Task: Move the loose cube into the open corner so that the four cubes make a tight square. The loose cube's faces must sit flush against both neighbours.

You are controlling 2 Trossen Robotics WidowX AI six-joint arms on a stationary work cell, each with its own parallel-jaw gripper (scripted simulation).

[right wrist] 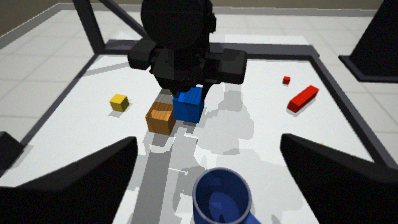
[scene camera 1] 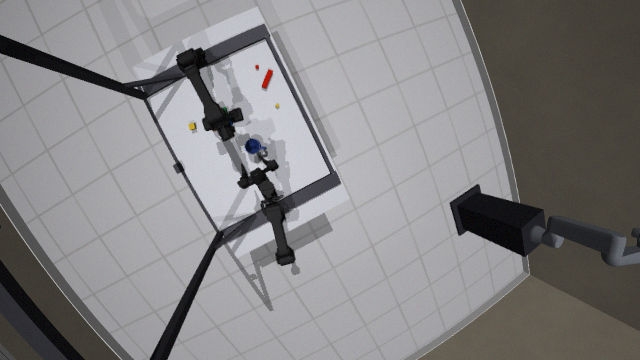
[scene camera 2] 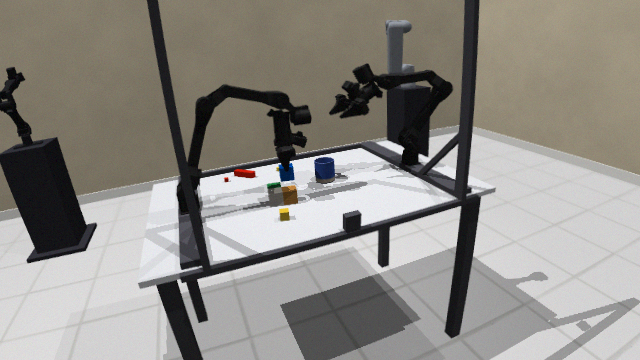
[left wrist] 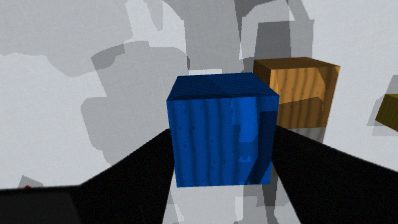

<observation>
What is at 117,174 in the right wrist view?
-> My right gripper.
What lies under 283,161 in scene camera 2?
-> My left gripper.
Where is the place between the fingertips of my left gripper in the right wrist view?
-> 189,98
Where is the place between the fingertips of my left gripper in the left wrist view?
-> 220,134
</observation>
